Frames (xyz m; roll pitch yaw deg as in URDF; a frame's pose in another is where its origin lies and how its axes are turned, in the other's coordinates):
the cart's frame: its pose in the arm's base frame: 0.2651 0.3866 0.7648 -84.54 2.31 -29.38
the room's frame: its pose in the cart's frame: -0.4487 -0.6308 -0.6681 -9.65 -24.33 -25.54
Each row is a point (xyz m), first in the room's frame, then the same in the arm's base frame.
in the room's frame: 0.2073 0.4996 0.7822
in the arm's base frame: 0.0556 0.5514 0.8069
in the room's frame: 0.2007 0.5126 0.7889
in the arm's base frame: 0.0555 0.5547 0.7912
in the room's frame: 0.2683 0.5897 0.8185
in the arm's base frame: 0.1506 0.5553 0.7427
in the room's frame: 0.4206 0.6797 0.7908
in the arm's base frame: 0.3168 0.4902 0.7294
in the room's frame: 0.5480 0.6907 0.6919
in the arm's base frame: 0.4185 0.3816 0.7927
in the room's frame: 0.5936 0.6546 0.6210
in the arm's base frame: 0.4338 0.3201 0.8590
